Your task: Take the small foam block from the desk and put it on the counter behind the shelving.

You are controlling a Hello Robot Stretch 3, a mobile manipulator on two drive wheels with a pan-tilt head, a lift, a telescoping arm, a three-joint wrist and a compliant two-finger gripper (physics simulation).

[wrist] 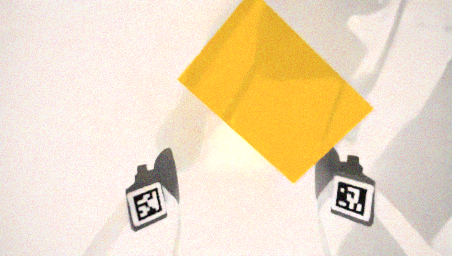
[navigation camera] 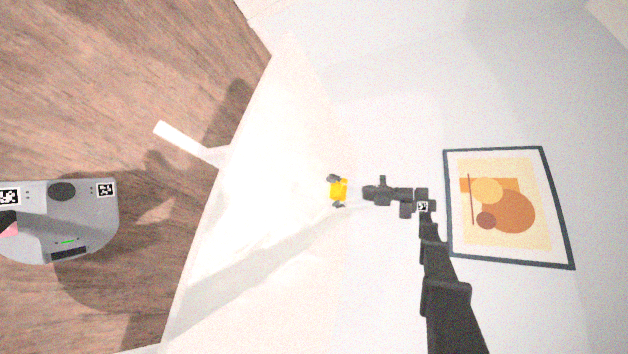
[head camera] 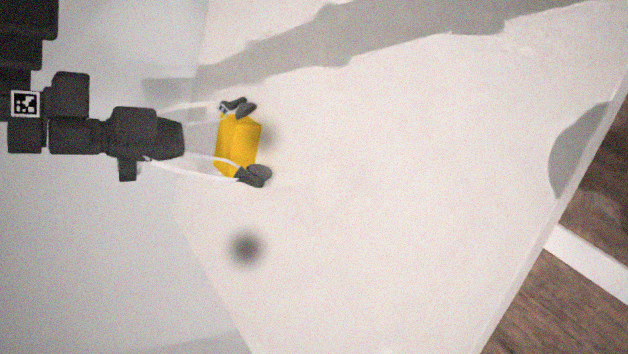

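Pixels of known places: gripper, fingertip midpoint: [wrist: 244, 163] [navigation camera: 329, 191] [head camera: 263, 141]; robot's base at its link origin: [navigation camera: 62, 190].
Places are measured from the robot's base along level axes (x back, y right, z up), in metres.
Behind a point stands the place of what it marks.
The yellow foam block [head camera: 241, 142] {x 0.022, y 0.664, z 0.981 m} [navigation camera: 338, 190] {x 0.021, y 0.664, z 0.985 m} [wrist: 280, 95] {x 0.021, y 0.698, z 0.995 m} rests on the white desk [head camera: 375, 200] {x -0.049, y 0.398, z 0.950 m} [navigation camera: 280, 140] {x -0.136, y 0.365, z 0.950 m} [wrist: 65, 75] {x -0.126, y 0.655, z 0.950 m}. My gripper [head camera: 251, 141] {x 0.023, y 0.641, z 0.955 m} [navigation camera: 336, 191] {x 0.023, y 0.641, z 0.955 m} [wrist: 244, 163] {x 0.023, y 0.641, z 0.955 m} is open, with its fingertips wide apart and nothing held between them. In the head view the fingertips appear at the two ends of the block. In the wrist view the block lies turned, ahead of the fingertips and shifted right, and the right fingertip overlaps its near right edge. The height gap between fingers and block is hard to tell. The counter and shelving do not show.
A framed picture [navigation camera: 505, 200] {x 0.087, y 1.021, z 1.653 m} hangs on the wall beyond my wrist. My arm [navigation camera: 447, 300] {x 0.085, y 0.226, z 1.288 m} extends along the wall side. My grey base [navigation camera: 85, 200] {x 0.039, y 0.064, z 0.159 m} stands on the wooden floor [navigation camera: 125, 100] {x -0.448, y 0.233, z 0.000 m} near the desk's edge. A white bar [head camera: 590, 257] [navigation camera: 180, 137] shows beside the desk edge, low down.
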